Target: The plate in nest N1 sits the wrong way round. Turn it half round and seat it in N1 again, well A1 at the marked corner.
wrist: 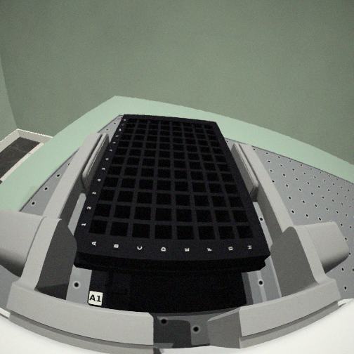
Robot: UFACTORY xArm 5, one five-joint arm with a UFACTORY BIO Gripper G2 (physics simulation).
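The black plate (167, 180) is held between the two finger pads of my gripper (170, 168), which is shut on its long sides. Its row letters A to H run along the near edge and its numbers up the left side, so its A1 corner is at the near left. Below the plate, the near part of a black nest (185, 296) shows, with a white A1 label (95, 298) at its near left corner. The plate looks raised above the nest, with its A1 corner on the label's side. The rest of the nest is hidden under the plate.
A grey perforated deck (310, 205) lies around and under the nest, with a pale green border (280, 142) beyond it. A white-rimmed dark tray or opening (20, 150) shows at the far left. A green wall (200, 55) stands behind.
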